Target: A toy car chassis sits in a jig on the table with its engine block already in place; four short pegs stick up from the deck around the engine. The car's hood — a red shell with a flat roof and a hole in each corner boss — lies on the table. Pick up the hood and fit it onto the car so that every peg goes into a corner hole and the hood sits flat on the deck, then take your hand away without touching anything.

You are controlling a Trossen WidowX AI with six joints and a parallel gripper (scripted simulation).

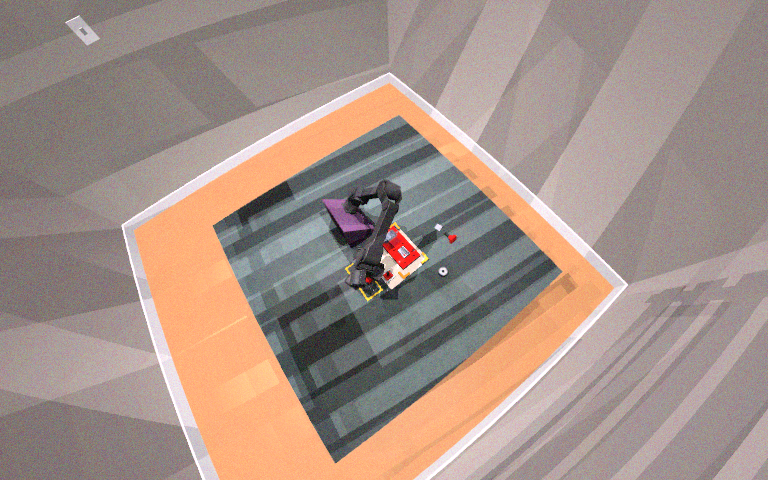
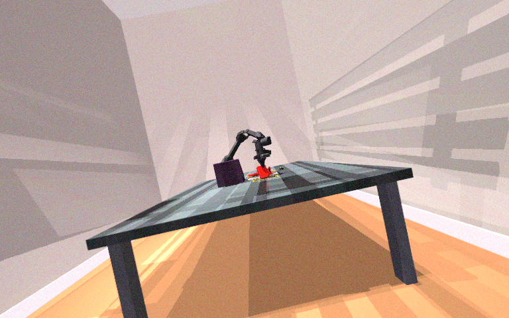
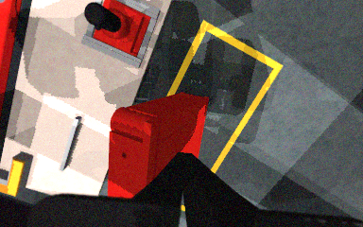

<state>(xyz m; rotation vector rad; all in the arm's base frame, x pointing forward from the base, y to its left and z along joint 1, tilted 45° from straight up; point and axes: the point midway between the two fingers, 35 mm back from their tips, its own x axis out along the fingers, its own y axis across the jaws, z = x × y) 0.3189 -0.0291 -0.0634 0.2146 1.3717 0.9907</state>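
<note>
My gripper tip is now 30 mm above the red hood, 10 mm to the right of it and 10 mm past it. From my gripper tip the other things lie so: white jig plate 170 mm to the left, 70 mm below, 40 mm behind.
</note>
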